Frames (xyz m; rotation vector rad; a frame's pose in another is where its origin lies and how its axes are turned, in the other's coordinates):
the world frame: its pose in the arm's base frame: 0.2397 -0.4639 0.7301 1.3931 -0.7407 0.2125
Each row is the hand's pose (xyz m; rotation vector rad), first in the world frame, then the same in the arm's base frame.
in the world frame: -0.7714 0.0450 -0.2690 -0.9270 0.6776 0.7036
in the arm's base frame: -0.2788 0.0153 0.3166 0.1045 -0.5923 0.7396
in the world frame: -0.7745 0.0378 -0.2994 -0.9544 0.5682 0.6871
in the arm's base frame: -0.2667 0.0432 0.3090 0.1132 -0.6672 0.6583
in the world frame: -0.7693 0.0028 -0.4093 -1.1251 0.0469 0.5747
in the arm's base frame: -0.2055 0.1379 0.2840 0.0944 -0.9833 0.2166
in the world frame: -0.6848 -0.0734 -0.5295 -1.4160 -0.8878 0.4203
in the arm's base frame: -0.0578 0.2116 0.2719 -0.1189 -1.4831 -0.5801
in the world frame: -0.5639 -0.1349 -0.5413 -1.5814 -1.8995 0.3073
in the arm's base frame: 0.0720 0.1762 0.2927 -0.4948 -1.9242 -1.3987
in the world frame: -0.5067 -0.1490 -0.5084 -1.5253 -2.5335 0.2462
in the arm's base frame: 0.1119 0.1264 0.3146 -0.7438 -2.1536 -1.8905
